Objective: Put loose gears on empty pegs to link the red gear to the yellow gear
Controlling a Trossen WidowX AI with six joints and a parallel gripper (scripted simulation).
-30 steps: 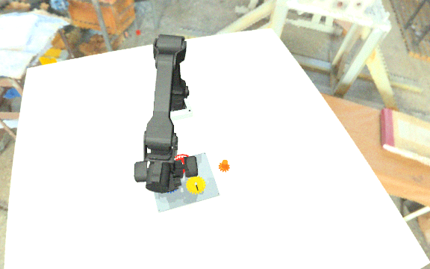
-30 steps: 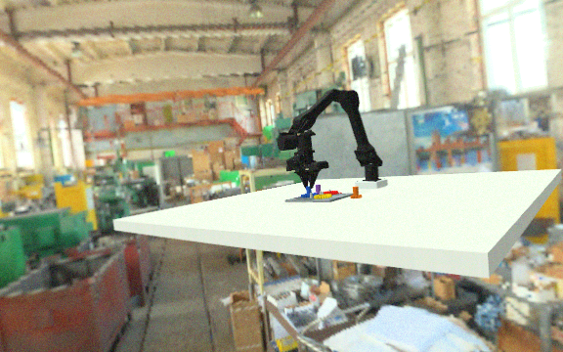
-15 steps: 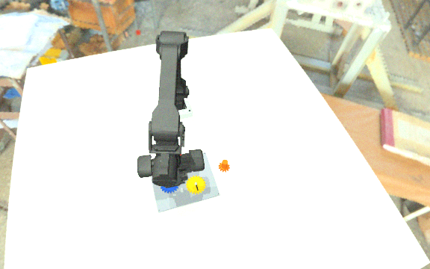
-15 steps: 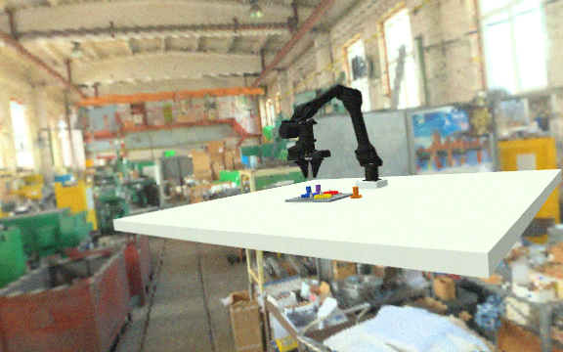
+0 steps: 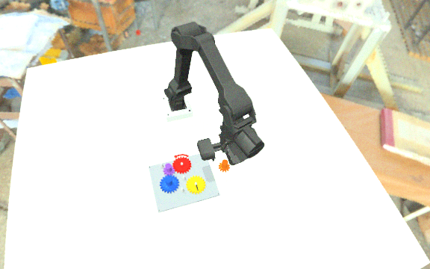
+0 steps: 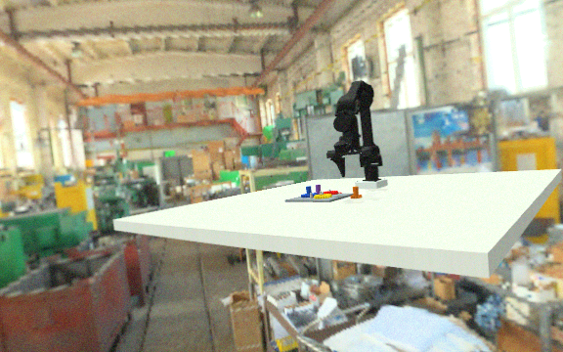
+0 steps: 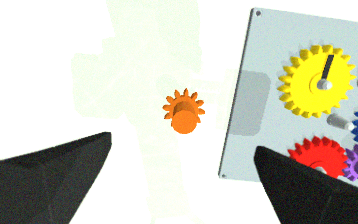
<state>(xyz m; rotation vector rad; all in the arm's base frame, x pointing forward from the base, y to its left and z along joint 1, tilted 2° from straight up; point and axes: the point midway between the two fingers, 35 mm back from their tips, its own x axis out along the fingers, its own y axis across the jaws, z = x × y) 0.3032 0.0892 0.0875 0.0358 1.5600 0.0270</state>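
The orange gear lies 6 cm below my gripper tip. From my gripper tip the other things lie so: red gear 4 cm behind, 14 cm to the right, 6 cm below; red arrow 8 cm behind, 14 cm to the right, 7 cm below; yellow gear 4 cm ahead, 12 cm to the right, 6 cm below.
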